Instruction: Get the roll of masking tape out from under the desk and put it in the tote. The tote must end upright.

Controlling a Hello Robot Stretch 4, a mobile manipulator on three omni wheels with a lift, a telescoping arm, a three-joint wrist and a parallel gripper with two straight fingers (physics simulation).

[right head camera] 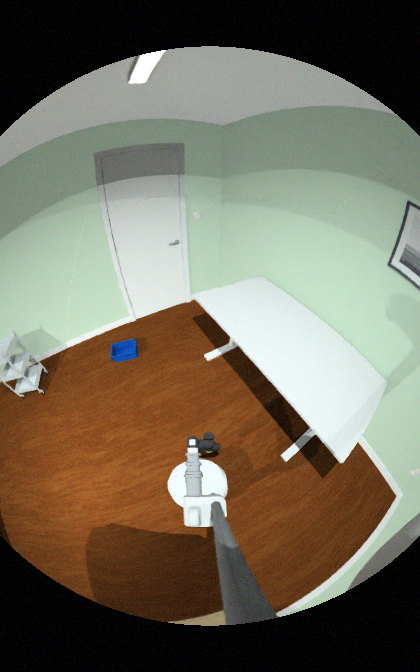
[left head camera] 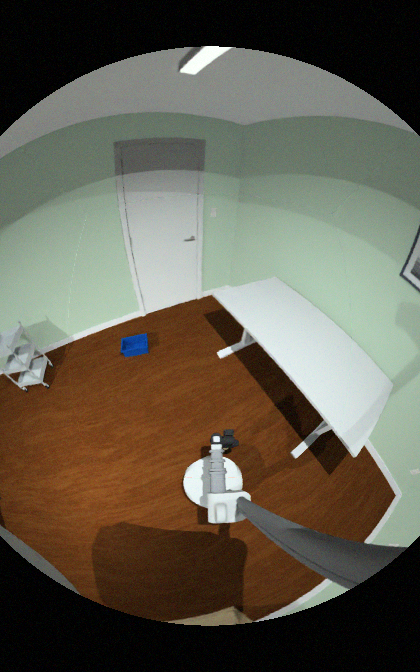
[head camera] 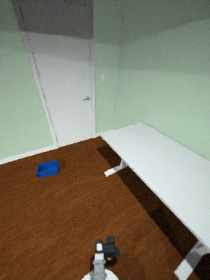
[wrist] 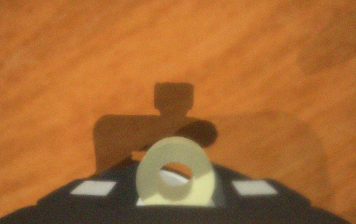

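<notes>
My gripper is shut on the roll of masking tape, a pale yellow ring seen with its hole facing the wrist camera. The roll is held off the floor, between the dark fingers. In the head views the gripper largely hides it. The gripper is beside the desk, out from under its top, near my round white base. The blue tote stands upright on the floor, open side up, far ahead to the left, well away from the gripper. Its inside looks empty.
The white desk stands along the right wall, with its feet reaching out onto the floor. A white door is beyond the tote. A white cart stands at the far left by the wall.
</notes>
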